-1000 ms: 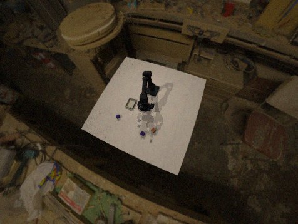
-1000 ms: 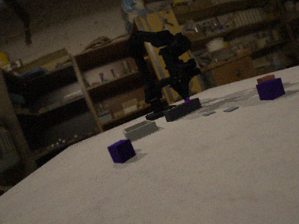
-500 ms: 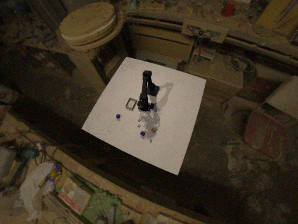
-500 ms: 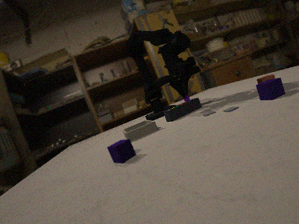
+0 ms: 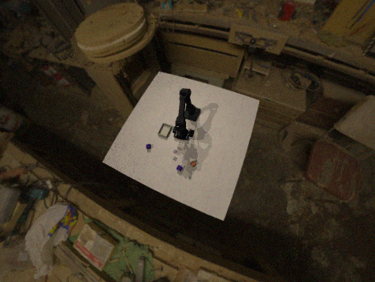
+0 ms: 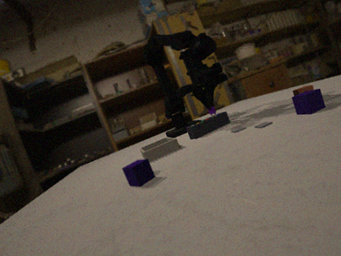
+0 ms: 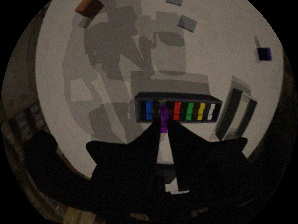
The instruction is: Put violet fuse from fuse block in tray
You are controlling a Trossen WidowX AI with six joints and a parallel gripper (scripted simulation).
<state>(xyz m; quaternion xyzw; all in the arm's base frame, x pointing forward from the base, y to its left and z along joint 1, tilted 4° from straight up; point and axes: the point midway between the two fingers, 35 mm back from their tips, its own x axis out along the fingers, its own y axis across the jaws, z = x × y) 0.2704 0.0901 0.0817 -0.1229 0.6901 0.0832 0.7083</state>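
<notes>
My gripper tip is 22 cm to the left of the grey tray, 6 cm above it and 4 cm short of it. Also, from my gripper tip: orange-brown block 21 cm to the left, 18 cm ahead, 5 cm below; violet fuse 1 cm below.
</notes>
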